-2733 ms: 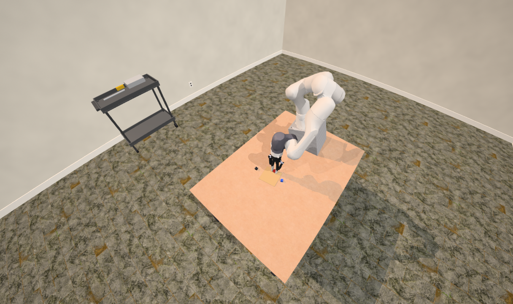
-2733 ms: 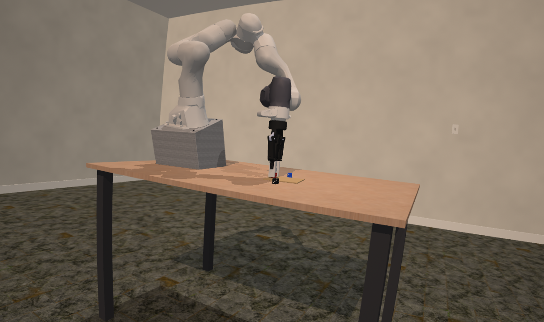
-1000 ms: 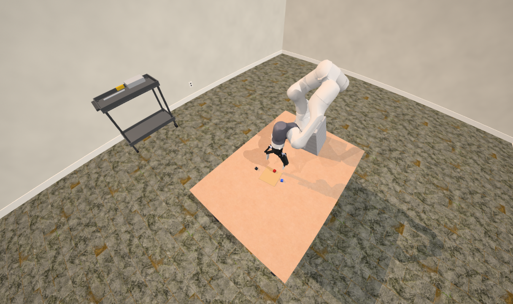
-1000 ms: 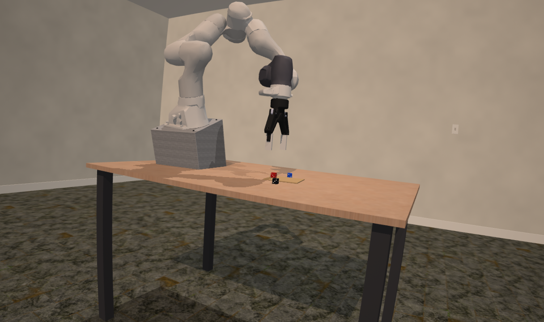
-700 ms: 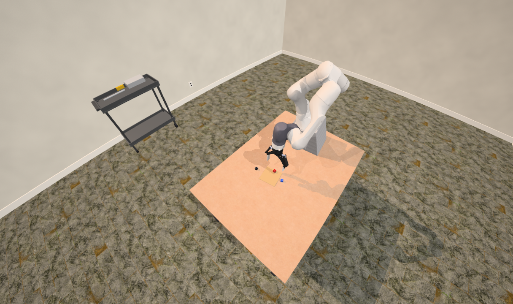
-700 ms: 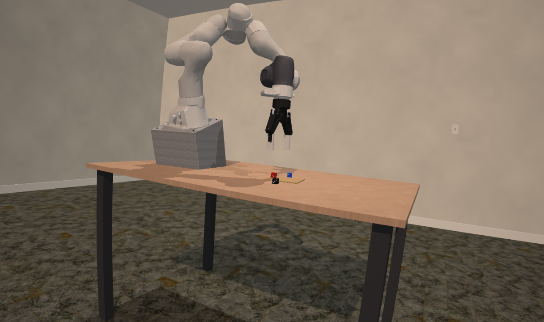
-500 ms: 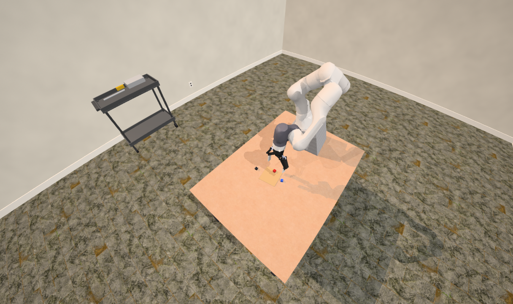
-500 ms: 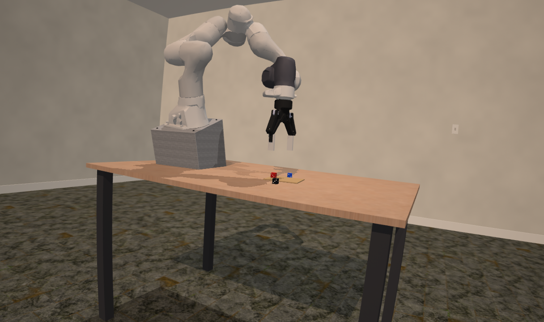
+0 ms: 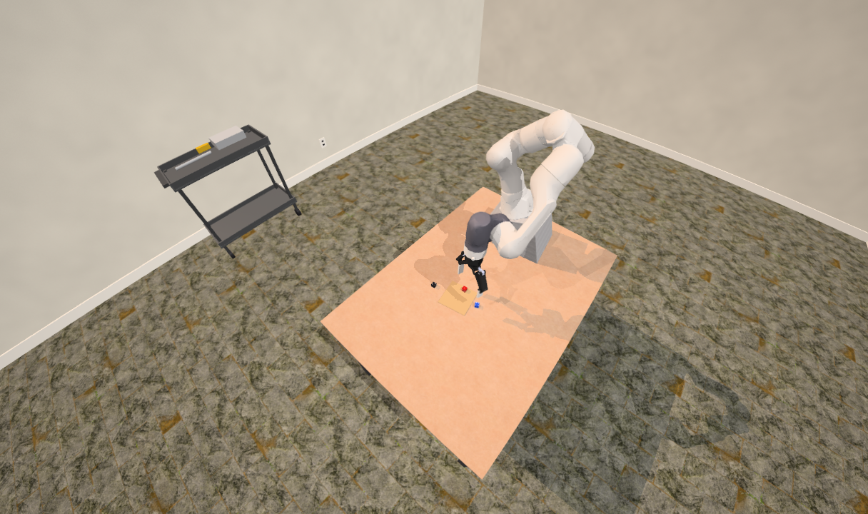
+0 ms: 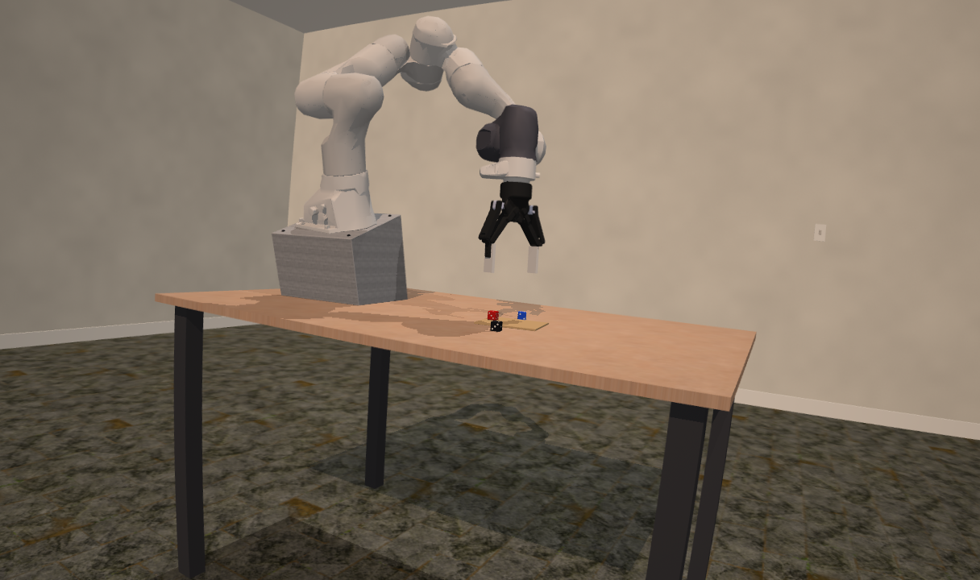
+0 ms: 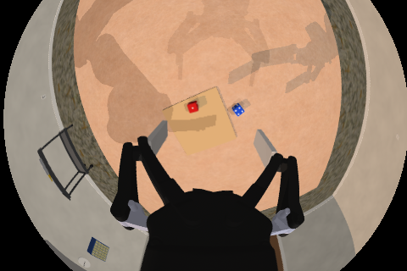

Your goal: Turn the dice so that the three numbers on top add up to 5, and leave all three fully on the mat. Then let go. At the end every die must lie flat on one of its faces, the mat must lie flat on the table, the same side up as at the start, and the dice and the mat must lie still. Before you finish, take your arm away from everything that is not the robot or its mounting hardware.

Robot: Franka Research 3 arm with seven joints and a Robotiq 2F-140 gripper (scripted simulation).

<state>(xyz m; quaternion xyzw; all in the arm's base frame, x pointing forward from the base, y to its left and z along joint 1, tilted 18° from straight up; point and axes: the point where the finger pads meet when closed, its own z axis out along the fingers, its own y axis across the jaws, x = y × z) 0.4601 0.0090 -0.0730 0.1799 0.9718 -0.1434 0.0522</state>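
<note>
The blue die is 1 cm ahead of my hand, 6 cm to the left of it and 11 cm below it. The rest, counted from my hand: black die 5 cm ahead, 17 cm to the right, 11 cm below; then tan mat 3 cm ahead, 4 cm to the right, 12 cm below; then red die 2 cm behind, 4 cm to the right, 11 cm below.
</note>
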